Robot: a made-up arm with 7 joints. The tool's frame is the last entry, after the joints. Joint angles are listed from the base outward. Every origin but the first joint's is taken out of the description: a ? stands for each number. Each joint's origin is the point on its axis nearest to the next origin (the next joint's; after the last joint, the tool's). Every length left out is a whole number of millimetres.
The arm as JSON. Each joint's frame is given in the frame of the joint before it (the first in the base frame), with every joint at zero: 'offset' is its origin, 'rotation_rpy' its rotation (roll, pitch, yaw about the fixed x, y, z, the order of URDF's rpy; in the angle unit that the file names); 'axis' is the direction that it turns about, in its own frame. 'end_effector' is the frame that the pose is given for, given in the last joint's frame.
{
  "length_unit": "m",
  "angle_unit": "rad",
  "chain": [
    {
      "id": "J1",
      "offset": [
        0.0,
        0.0,
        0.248
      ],
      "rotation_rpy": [
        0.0,
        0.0,
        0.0
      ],
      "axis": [
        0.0,
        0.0,
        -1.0
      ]
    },
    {
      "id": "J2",
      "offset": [
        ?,
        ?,
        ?
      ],
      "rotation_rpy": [
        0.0,
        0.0,
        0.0
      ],
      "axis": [
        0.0,
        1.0,
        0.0
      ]
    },
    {
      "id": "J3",
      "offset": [
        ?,
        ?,
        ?
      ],
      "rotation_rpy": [
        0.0,
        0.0,
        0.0
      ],
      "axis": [
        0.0,
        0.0,
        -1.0
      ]
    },
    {
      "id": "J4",
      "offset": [
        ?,
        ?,
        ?
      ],
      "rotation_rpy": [
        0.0,
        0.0,
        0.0
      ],
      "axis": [
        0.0,
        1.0,
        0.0
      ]
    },
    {
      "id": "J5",
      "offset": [
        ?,
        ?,
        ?
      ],
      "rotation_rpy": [
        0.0,
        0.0,
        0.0
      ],
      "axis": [
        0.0,
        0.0,
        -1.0
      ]
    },
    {
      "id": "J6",
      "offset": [
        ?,
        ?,
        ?
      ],
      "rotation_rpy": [
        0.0,
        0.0,
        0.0
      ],
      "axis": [
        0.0,
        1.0,
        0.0
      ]
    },
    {
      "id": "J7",
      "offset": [
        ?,
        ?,
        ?
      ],
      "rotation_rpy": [
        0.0,
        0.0,
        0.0
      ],
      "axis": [
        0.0,
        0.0,
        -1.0
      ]
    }
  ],
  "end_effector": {
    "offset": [
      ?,
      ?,
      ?
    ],
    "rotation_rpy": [
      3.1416,
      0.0,
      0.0
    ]
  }
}
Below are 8 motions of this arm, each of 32 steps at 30 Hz.
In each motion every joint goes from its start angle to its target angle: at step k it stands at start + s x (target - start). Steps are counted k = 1, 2, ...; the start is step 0. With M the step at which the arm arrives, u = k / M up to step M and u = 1 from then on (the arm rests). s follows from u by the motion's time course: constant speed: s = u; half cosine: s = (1 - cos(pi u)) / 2; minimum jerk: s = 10 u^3 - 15 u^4 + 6 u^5.
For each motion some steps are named. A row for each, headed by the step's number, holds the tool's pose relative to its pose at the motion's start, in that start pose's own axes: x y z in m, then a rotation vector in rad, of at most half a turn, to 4 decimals.
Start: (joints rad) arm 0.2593 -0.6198 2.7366 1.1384 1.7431 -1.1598 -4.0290
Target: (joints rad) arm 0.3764 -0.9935 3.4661 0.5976 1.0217 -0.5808 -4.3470
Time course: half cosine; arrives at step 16
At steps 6, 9, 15, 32:
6: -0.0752 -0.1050 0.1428 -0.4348 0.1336 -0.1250
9: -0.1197 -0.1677 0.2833 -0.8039 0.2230 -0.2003
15: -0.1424 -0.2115 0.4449 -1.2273 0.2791 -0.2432
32: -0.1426 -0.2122 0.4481 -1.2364 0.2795 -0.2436

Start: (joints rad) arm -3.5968 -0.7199 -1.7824 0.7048 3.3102 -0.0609 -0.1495
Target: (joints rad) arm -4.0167 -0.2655 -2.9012 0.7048 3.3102 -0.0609 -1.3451
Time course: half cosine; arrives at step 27
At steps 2, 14, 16, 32:
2: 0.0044 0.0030 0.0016 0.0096 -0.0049 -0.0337
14: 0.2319 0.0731 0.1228 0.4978 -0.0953 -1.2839
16: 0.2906 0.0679 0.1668 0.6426 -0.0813 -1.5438
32: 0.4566 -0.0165 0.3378 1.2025 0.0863 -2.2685

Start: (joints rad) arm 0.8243 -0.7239 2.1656 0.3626 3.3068 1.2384 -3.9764
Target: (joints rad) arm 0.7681 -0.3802 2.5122 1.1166 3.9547 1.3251 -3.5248
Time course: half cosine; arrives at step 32
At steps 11, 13, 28, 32:
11: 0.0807 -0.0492 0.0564 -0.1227 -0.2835 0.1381
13: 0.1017 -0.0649 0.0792 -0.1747 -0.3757 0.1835
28: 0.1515 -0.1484 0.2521 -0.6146 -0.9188 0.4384
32: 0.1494 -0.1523 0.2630 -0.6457 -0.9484 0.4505

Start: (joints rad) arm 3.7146 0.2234 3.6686 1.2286 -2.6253 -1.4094 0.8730
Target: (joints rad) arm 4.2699 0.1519 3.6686 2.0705 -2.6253 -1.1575 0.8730
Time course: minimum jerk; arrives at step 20
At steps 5, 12, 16, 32:
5: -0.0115 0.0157 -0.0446 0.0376 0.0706 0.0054
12: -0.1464 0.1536 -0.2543 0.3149 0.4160 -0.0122
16: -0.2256 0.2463 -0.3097 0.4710 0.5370 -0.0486
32: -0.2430 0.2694 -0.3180 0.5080 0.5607 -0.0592

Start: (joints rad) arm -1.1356 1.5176 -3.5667 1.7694 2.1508 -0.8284 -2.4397
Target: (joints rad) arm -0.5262 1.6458 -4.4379 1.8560 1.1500 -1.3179 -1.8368
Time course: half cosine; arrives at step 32
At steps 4, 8, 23, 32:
4: 0.0073 -0.0203 -0.0175 -0.0387 -0.0273 0.0219
8: 0.0341 -0.0759 -0.0659 -0.1503 -0.1066 0.0778
23: 0.3436 -0.3183 -0.2772 -0.8505 -0.5515 0.1280
32: 0.4471 -0.3510 -0.2990 -1.0157 -0.6235 0.0353

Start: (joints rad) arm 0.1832 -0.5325 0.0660 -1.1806 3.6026 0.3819 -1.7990
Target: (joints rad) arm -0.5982 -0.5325 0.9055 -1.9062 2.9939 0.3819 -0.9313
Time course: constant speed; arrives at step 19
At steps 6, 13, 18, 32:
6: 0.0636 0.1197 -0.0032 0.2031 -0.0569 0.2394
13: 0.0867 0.2473 0.0320 0.4021 -0.1084 0.4627
18: 0.0797 0.3256 0.0756 0.5182 -0.1394 0.5799
32: 0.0767 0.3400 0.0857 0.5387 -0.1455 0.5990

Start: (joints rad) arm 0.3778 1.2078 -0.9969 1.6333 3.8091 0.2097 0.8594
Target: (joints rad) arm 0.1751 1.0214 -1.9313 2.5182 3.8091 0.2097 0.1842
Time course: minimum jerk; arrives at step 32
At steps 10, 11, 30, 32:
10: 0.1211 0.1134 0.0127 0.1968 -0.1614 -0.1021
11: 0.1495 0.1424 0.0222 0.2510 -0.1975 -0.1234
30: 0.3276 0.5294 0.4389 1.2954 -0.4592 -0.1313
32: 0.3272 0.5300 0.4404 1.2983 -0.4589 -0.1302

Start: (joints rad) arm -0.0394 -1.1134 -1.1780 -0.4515 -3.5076 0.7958 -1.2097
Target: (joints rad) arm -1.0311 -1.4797 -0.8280 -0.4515 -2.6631 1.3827 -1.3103
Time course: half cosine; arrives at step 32
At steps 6, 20, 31, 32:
6: -0.0093 0.0640 -0.0561 0.1422 0.0151 0.0202
20: 0.0006 0.6142 -0.2744 1.1961 0.1321 0.3195
31: 0.0322 0.8851 -0.2519 1.6893 0.2300 0.6141
32: 0.0325 0.8870 -0.2514 1.6928 0.2310 0.6170

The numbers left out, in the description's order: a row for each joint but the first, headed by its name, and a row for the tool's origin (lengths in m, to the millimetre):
J2: 0.0 -0.013 0.0
J3: 0.0 0.0 0.435
J4: 0.0 -0.016 0.0
J5: 0.0 0.0 0.493
J6: 0.0 -0.001 0.0
J7: 0.0 0.0 0.129
tool: 0.0 0.0 0.0

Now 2 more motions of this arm.
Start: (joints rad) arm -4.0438 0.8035 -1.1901 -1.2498 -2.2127 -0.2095 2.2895
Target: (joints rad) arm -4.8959 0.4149 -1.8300 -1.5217 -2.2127 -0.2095 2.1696
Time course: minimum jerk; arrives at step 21
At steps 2, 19, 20, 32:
2: 0.0018 0.0026 0.0010 0.0062 -0.0029 -0.0085
19: 0.3589 0.2593 0.4206 1.1166 -0.4024 -0.8403
20: 0.3609 0.2592 0.4253 1.1254 -0.4052 -0.8434
32: 0.3612 0.2592 0.4260 1.1268 -0.4057 -0.8439

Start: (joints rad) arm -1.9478 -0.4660 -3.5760 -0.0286 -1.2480 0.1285 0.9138
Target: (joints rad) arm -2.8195 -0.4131 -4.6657 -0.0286 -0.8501 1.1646 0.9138
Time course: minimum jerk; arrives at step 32
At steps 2, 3, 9, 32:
2: 0.0007 -0.0009 -0.0001 -0.0027 -0.0015 -0.0033
3: 0.0023 -0.0030 -0.0003 -0.0086 -0.0050 -0.0105
9: 0.0388 -0.0622 -0.0025 -0.1743 -0.0873 -0.2031
32: 0.0180 -0.4165 0.1140 -1.4204 -0.0562 -1.3620

